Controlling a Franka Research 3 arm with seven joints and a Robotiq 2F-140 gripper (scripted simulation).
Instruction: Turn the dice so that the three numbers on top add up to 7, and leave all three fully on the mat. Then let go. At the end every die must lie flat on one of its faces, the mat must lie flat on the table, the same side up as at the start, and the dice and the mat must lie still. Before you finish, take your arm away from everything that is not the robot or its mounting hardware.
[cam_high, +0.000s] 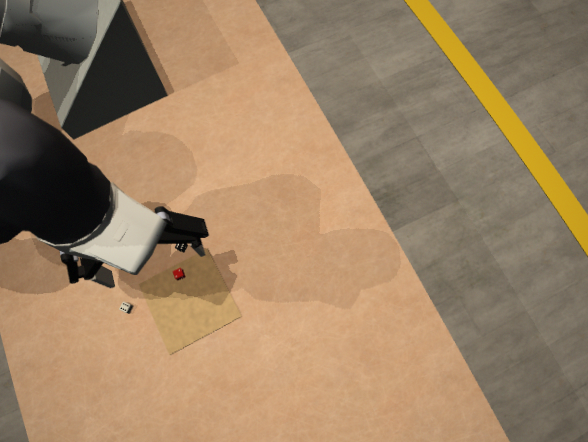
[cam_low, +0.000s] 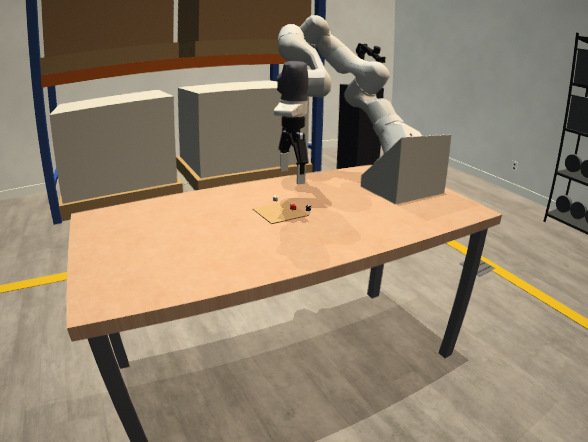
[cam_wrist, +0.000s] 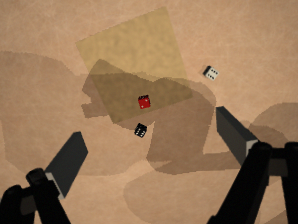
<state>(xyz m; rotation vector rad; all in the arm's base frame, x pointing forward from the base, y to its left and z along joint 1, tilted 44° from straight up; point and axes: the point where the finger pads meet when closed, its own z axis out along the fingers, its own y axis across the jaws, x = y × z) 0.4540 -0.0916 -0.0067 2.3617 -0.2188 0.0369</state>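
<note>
My hand is 120 mm above the white die and 100 mm to the left of it. From my hand the other things lie so: black die 120 mm below, 50 mm behind, 30 mm to the left; red die 120 mm below, 10 mm to the left; tan mat 130 mm below, 50 mm ahead.
</note>
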